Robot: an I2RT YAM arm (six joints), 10 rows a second.
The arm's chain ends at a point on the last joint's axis. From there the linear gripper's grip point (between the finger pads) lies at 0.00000 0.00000 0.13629 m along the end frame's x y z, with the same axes.
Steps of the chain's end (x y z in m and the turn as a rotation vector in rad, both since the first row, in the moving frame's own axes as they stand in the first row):
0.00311, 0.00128, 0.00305, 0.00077, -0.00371, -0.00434
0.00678, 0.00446, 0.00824, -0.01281, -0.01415, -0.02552
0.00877, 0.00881, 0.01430, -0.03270, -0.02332, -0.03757
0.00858, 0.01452, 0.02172, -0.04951, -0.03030, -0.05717
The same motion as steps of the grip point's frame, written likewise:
0.00260, 0.00118, 0.00305, 0.00077, -0.00371, -0.00434
0.00487, 0.00623, 0.00822, -0.01281, -0.01415, -0.02552
0.00568, 0.01332, 0.01419, -0.03270, -0.02332, -0.03757
0.00465, 0.02138, 0.02149, -0.04951, -0.03030, -0.05717

